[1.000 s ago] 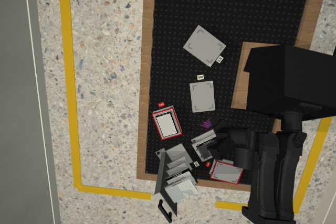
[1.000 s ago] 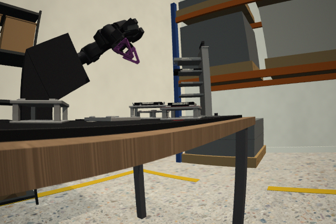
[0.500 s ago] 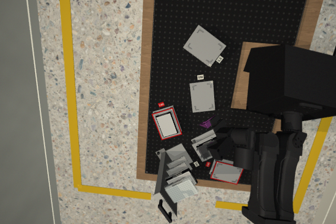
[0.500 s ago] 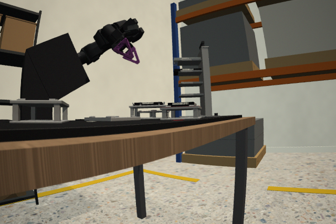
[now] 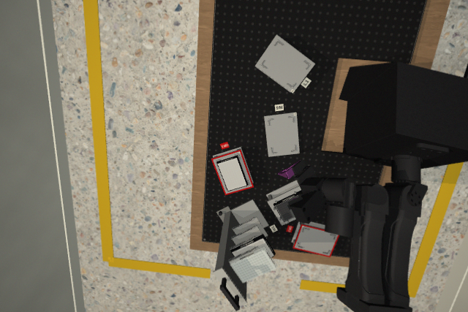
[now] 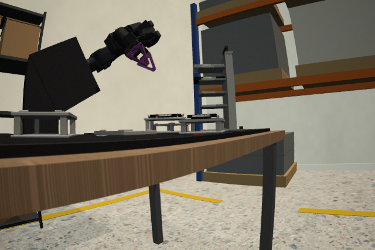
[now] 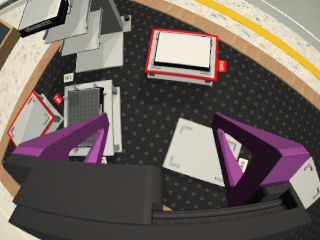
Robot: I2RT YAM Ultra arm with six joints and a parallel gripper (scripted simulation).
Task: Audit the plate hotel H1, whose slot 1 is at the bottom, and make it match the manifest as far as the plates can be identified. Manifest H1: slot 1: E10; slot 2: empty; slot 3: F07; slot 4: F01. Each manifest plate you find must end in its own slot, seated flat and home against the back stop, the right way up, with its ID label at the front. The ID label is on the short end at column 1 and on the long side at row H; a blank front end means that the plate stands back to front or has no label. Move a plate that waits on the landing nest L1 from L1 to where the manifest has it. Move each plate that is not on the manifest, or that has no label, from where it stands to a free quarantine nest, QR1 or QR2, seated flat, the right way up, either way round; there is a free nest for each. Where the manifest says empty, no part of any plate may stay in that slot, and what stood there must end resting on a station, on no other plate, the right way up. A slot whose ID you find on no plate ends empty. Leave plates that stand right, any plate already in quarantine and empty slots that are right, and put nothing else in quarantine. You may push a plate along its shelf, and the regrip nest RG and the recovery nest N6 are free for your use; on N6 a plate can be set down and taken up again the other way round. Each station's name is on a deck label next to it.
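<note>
Now: hand 18 cm above the regrip nest RG, 15 cm to the right of it and 9 cm past it. The rest, counted from my hand: recovery nest N6 (23 cm below, 10 cm to the right, 1 cm ahead); white well plate (27 cm to the left, 5 cm ahead, 3 cm above); quarantine nest QR1 (20 cm below, 17 cm ahead, 7 cm to the left).
</note>
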